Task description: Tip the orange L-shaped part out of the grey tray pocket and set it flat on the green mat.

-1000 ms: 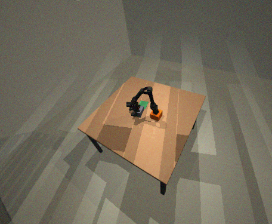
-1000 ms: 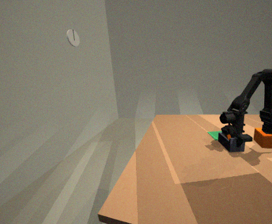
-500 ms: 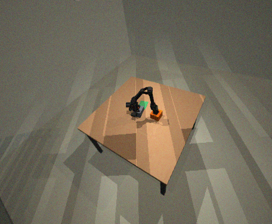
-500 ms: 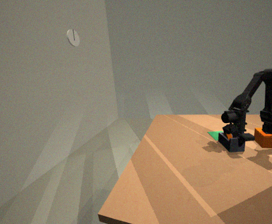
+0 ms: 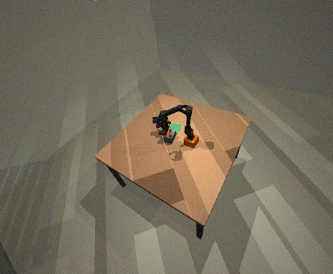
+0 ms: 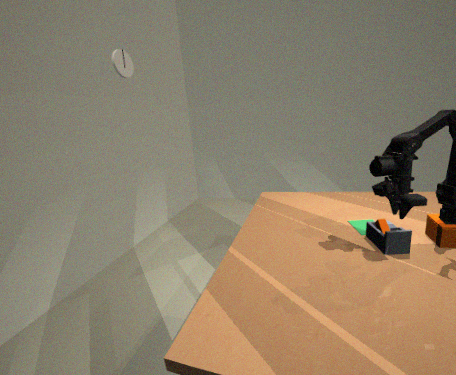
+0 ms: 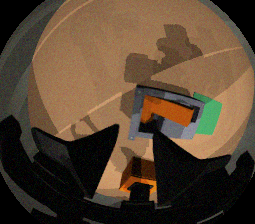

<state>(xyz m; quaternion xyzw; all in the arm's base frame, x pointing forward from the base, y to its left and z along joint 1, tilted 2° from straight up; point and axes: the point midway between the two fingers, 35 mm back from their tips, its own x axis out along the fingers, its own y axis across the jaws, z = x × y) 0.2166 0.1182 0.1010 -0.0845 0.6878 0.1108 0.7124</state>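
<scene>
Now: the orange L-shaped part 10 mm ahead of my gripper tip, 40 mm to the right of it and 100 mm below it. From my gripper tip the other things lie so: green mat (60 mm ahead, 220 mm to the right, 160 mm below).
</scene>
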